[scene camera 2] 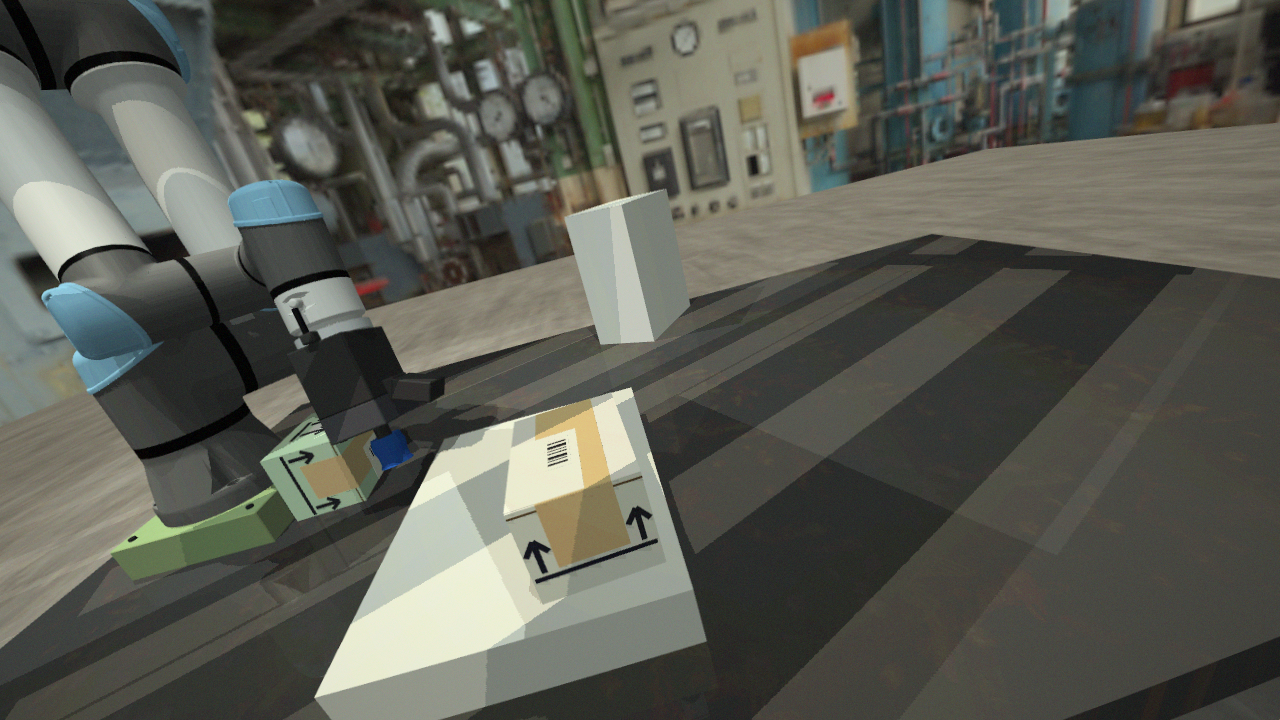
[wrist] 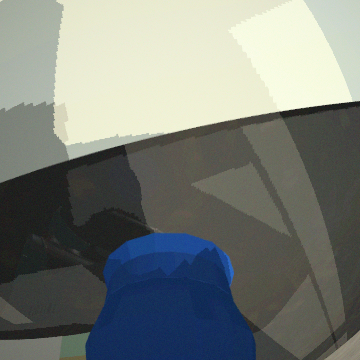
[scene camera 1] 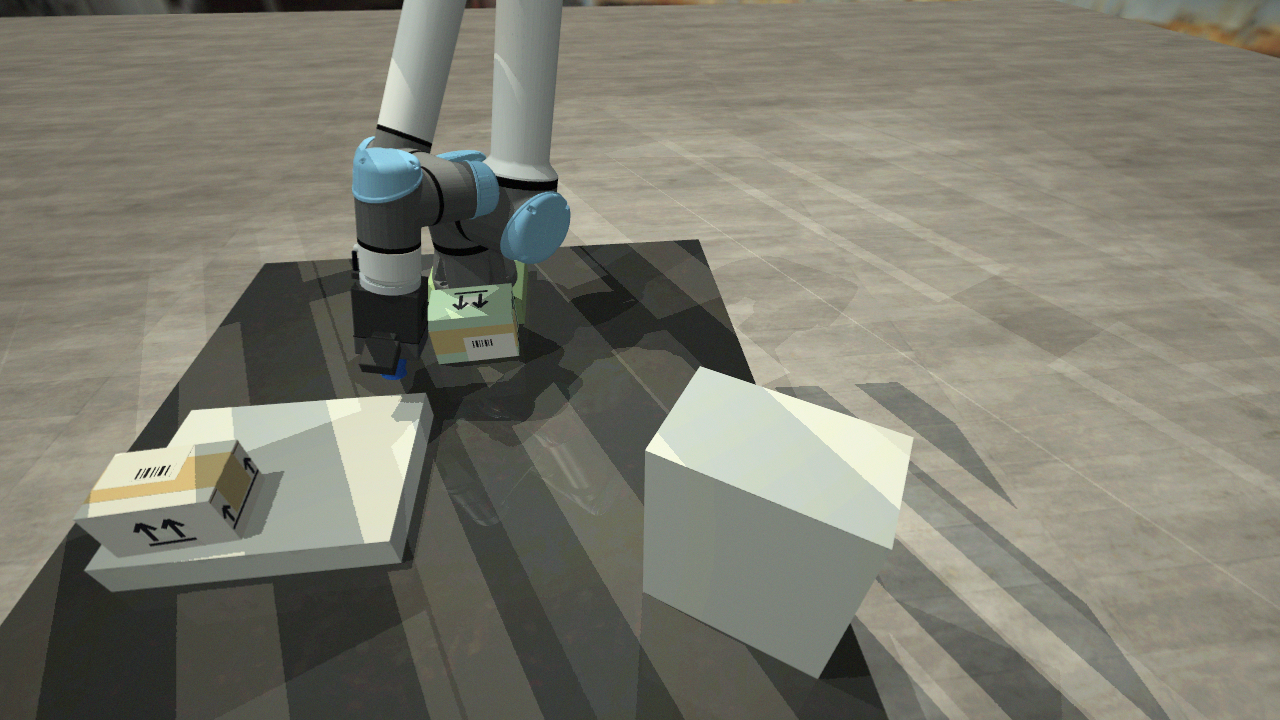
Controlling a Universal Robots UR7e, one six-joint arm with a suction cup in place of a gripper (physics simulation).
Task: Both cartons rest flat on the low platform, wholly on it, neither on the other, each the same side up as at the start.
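Frame: origin at the arm's base, x left, y back, z up, level; millimetres.
Seen in the pictures: hand at its tool point: [scene camera 2: 397, 462] [wrist: 168, 283]; arm's base at its link origin: [scene camera 2: 233, 486] [scene camera 1: 476, 279].
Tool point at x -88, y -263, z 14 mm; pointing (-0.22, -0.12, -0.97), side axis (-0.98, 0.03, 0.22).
Pixels of each thing's middle, then the offset from my tool point to it.
- green carton with tan tape, body centre: [scene camera 2: 336, 454] [scene camera 1: 475, 323] dx +102, dy +128, dz -14 mm
- white carton with tan tape, body centre: [scene camera 2: 581, 484] [scene camera 1: 178, 497] dx -180, dy -221, dz +27 mm
- low white platform at the middle of its body: [scene camera 2: 535, 509] [scene camera 1: 287, 480] dx -108, dy -159, dz -34 mm
- tall pale block at the middle of its body: [scene camera 1: 759, 525] [scene camera 2: 633, 265] dx +451, dy -346, dz +67 mm
A green carton with tan tape [scene camera 1: 472, 324] [scene camera 2: 331, 471] lies on the dark mat close to the robot's base; a sliver of the carton [wrist: 75, 346] shows at the bottom of the wrist view. A white carton with tan tape [scene camera 1: 170, 488] [scene camera 2: 572, 483] lies flat on the far end of the low white platform [scene camera 1: 353, 510] [scene camera 2: 429, 573] [wrist: 165, 60] from the green carton. My gripper's blue suction cup [scene camera 1: 394, 368] [scene camera 2: 391, 450] [wrist: 169, 260] points down beside the green carton, between it and the platform. The cup's rim is bare. It carries no carton.
A tall pale block [scene camera 1: 769, 510] [scene camera 2: 626, 268] stands on the mat's edge, well apart from the platform. The robot's green base plate [scene camera 2: 201, 540] is right behind the green carton. The arm's black tool body [scene camera 1: 387, 313] [scene camera 2: 349, 380] is close beside that carton.
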